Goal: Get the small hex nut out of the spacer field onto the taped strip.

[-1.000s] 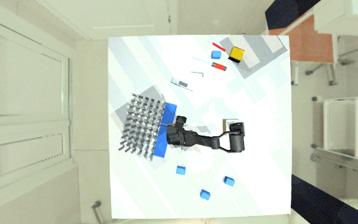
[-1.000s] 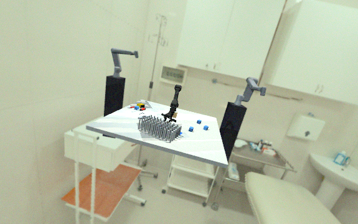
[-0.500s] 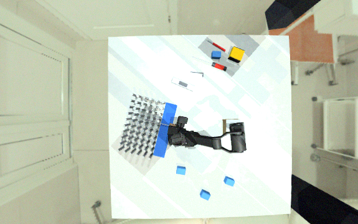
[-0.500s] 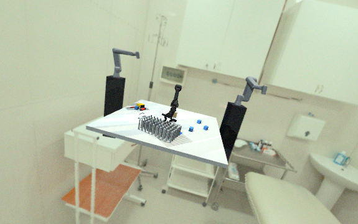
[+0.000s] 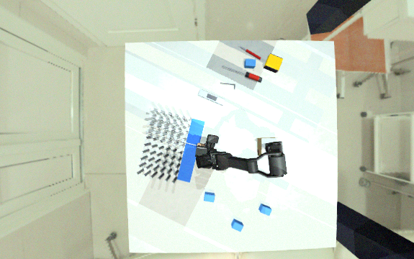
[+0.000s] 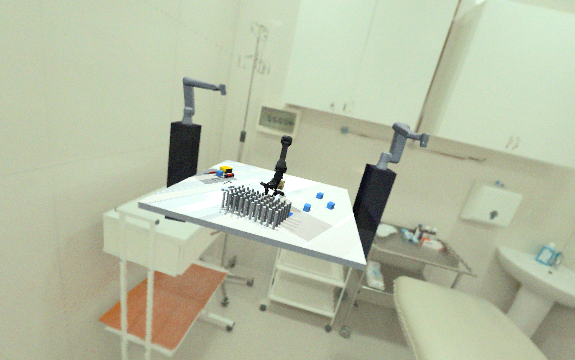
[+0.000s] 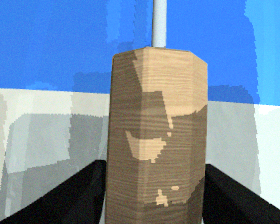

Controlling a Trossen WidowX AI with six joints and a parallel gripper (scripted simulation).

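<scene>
Right now the blue taped strip is 8 cm ahead of my gripper tip, 1 cm to the left of it and 1 cm below it. Round my gripper tip: red pen-like tool: 35 cm behind, 53 cm to the right, 1 cm below; hook tool: 10 cm ahead, 4 cm to the right; grey flat tool: 9 cm behind, 28 cm to the right.
</scene>
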